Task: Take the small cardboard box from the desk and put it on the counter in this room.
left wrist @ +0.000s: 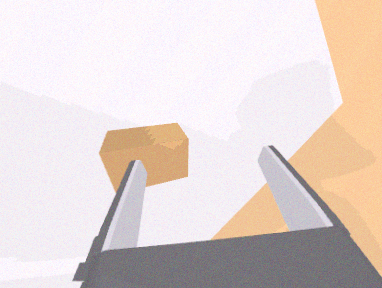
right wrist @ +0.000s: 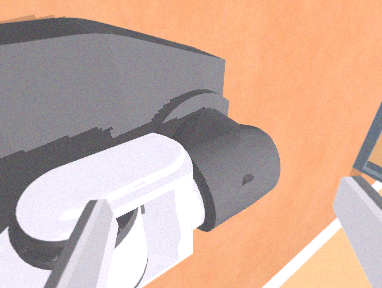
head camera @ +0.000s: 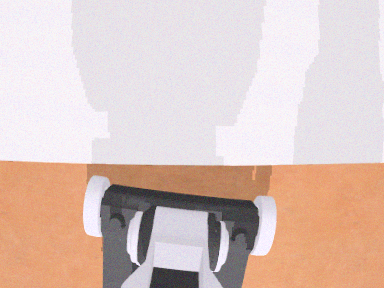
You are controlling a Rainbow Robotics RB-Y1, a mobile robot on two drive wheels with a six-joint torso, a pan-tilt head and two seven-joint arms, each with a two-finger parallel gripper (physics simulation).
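Places are measured from the robot's base along level axes (x right, y down, z ahead), in centimetres.
Pixels of known places: left gripper, fingertip midpoint: (left wrist: pixel 201 160); right gripper, fingertip midpoint: (right wrist: pixel 221 202).
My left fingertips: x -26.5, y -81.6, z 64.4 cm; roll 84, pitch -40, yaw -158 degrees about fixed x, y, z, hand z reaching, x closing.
Observation:
Behind a point stands the place of what it marks.
The small cardboard box (left wrist: pixel 159 159) {y -77.2, x -22.6, z 63.6 cm} rests on the white desk (head camera: pixel 40 75) {y -72.2, x -22.4, z 35.0 cm} (left wrist: pixel 200 60) {y -72.2, x -34.3, z 62.3 cm} in the left wrist view, left of centre. My left gripper (left wrist: pixel 201 160) {y -81.6, x -26.5, z 64.4 cm} is open and empty; its left finger overlaps the lower part of the box in the view, and the box lies beyond that finger rather than midway between the two. My right gripper (right wrist: pixel 221 202) {y -47.1, x 21.7, z -27.6 cm} is open, with floor and parts of my own body behind its fingers. The box does not show in the head view. The counter cannot be made out in these views.
The desk's straight front edge runs across the head view, with my wheeled base (head camera: pixel 180 197) {y -12.8, x -0.4, z 7.7 cm} close before it on the orange floor (head camera: pixel 330 225) {y -0.2, x 57.4, z -1.5 cm} (right wrist: pixel 300 65) {y -0.2, x -2.3, z -108.9 cm}. In the right wrist view, a blue-grey frame (right wrist: pixel 369 142) {y -4.1, x -81.5, z -218.4 cm} stands at the right edge, near a white strip (right wrist: pixel 300 255) {y -2.5, x -205.1, z -188.0 cm} on the floor.

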